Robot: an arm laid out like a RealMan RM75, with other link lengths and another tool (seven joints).
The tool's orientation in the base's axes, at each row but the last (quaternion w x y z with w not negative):
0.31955 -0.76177 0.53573 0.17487
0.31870 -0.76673 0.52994 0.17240
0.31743 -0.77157 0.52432 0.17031
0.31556 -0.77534 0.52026 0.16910
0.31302 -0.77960 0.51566 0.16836
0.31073 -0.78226 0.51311 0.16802
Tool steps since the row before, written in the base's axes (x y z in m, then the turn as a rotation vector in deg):
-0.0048 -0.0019 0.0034 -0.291 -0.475 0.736
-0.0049 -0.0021 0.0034 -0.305 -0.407 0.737
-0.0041 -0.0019 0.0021 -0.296 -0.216 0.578
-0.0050 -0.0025 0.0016 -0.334 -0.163 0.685
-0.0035 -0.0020 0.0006 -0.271 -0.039 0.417
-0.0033 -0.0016 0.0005 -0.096 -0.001 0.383
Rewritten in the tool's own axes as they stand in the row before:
-0.0025 0.0039 -0.0041 -0.220 0.155 -0.883
-0.0024 0.0040 -0.0043 -0.273 0.152 -0.839
-0.0015 0.0036 -0.0031 -0.309 0.145 -0.593
-0.0012 0.0047 -0.0032 -0.425 0.133 -0.640
-0.0004 0.0035 -0.0020 -0.328 0.126 -0.354
-0.0005 0.0033 -0.0016 -0.262 -0.033 -0.293

